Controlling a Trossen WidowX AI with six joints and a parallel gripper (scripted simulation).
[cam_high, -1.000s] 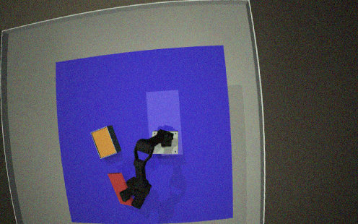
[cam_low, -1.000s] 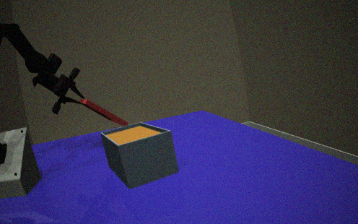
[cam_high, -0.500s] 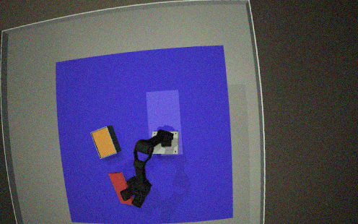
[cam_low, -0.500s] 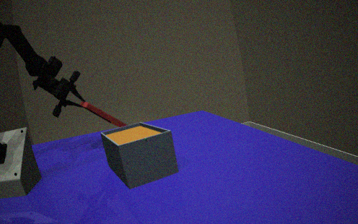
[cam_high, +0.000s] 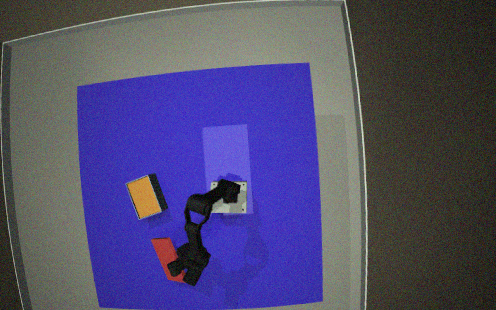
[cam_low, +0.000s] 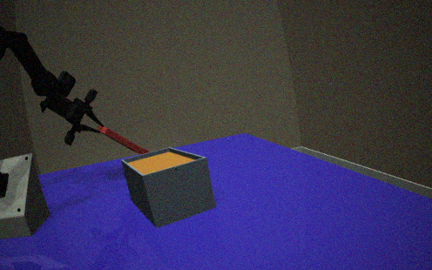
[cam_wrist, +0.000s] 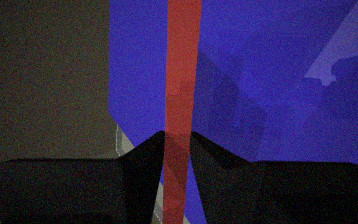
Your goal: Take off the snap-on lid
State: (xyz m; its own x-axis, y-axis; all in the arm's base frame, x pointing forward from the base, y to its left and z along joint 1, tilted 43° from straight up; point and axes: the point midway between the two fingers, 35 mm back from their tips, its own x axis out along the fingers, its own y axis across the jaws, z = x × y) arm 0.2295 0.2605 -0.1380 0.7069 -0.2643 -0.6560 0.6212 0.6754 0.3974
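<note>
Now: gripper tip 6 cm short of the lid, 2 cm to the right of it and 5 cm above it. From my gripper tip the other things lie so: storage box: 18 cm ahead, 29 cm to the right, 12 cm below.
</note>
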